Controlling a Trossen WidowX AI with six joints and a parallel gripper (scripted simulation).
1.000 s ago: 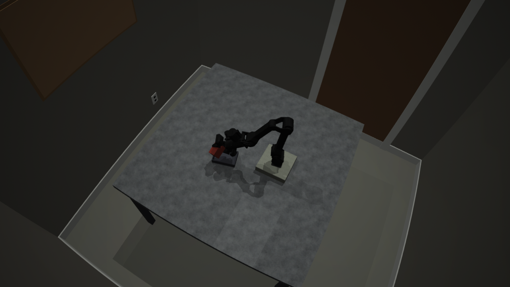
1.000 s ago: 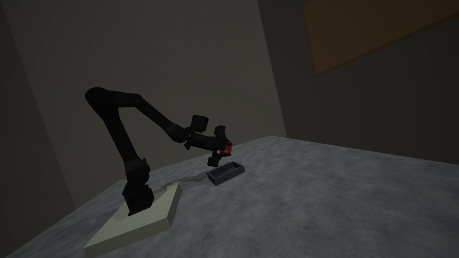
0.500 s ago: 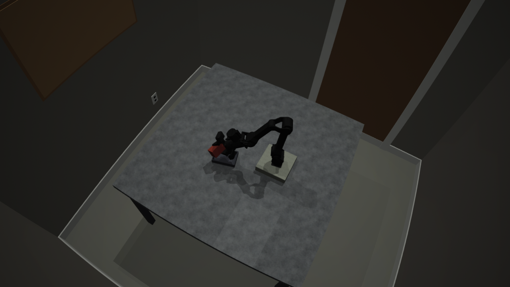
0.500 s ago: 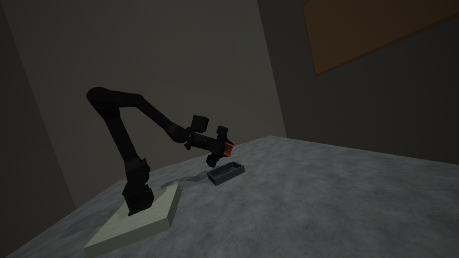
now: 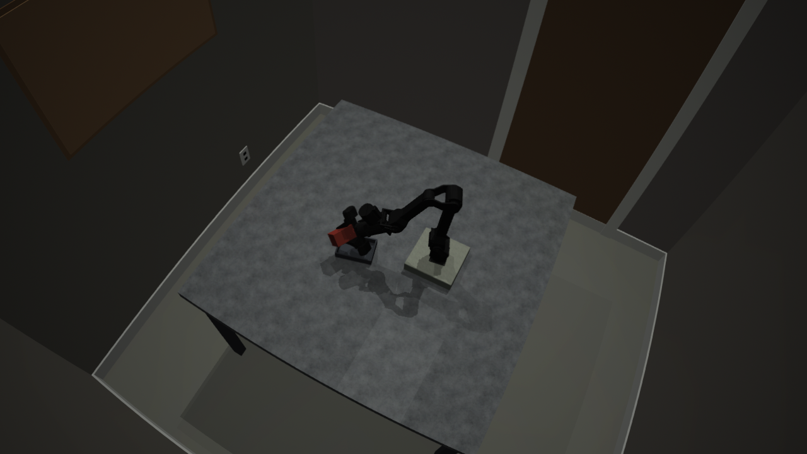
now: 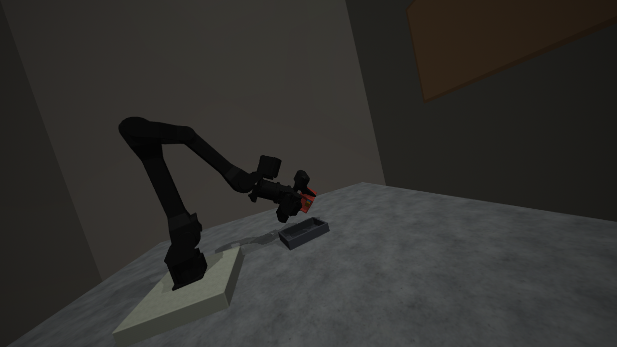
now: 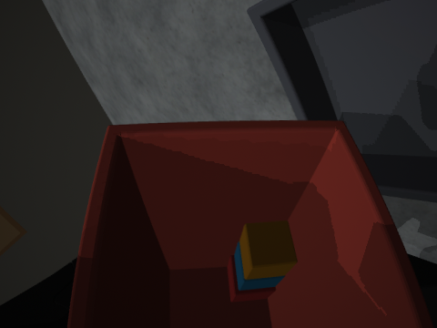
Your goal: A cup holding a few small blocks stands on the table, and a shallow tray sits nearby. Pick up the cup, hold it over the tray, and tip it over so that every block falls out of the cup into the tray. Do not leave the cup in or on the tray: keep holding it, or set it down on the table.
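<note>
My gripper tip is now 1 cm past the red square cup, 2 cm to the right of it and 2 cm below it. Also, from my gripper tip: orange block: 2 cm behind, 1 cm to the left.
</note>
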